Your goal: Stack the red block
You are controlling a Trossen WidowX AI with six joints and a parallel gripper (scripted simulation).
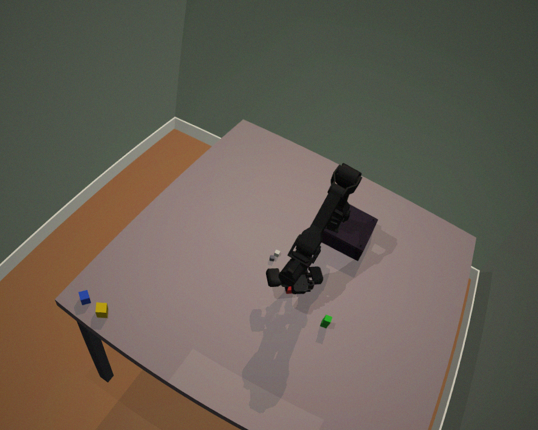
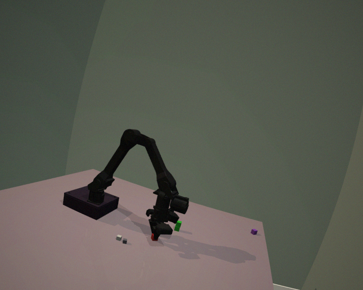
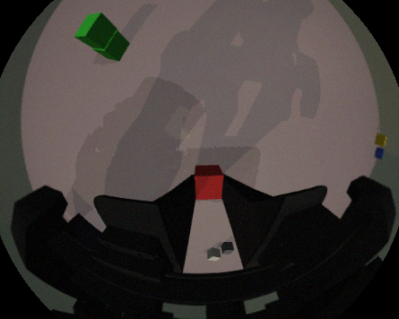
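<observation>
The grey cube is 11 cm behind my gripper tip and 9 cm to the right of it. The rest, counted from my gripper tip: red block 1 cm above; white cube 14 cm behind, 8 cm to the right; purple cube 53 cm ahead, 31 cm to the left, 1 cm above.
</observation>
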